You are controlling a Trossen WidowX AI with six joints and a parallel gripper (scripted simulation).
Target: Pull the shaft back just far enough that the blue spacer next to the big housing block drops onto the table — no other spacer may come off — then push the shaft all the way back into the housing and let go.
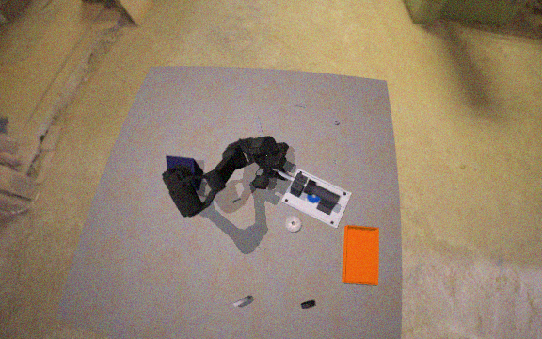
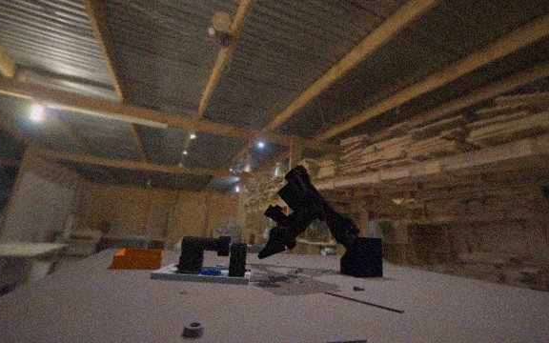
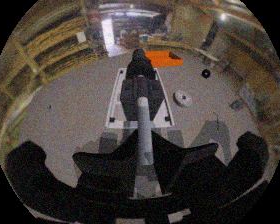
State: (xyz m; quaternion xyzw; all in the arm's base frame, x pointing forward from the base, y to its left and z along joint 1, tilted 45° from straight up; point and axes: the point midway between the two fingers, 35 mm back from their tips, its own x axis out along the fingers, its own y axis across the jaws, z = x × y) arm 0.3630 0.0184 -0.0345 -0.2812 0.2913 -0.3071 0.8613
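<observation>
The shaft is 50 mm ahead of my gripper tip, 30 mm above it and 20 mm to the right of it. The rest, counted from my gripper tip: blue spacer (110 mm ahead, 50 mm to the right, 40 mm below); then grey cylinder (450 mm to the right, 100 mm behind, 20 mm below); then orange tray (290 mm ahead, 250 mm to the right, 40 mm below).
</observation>
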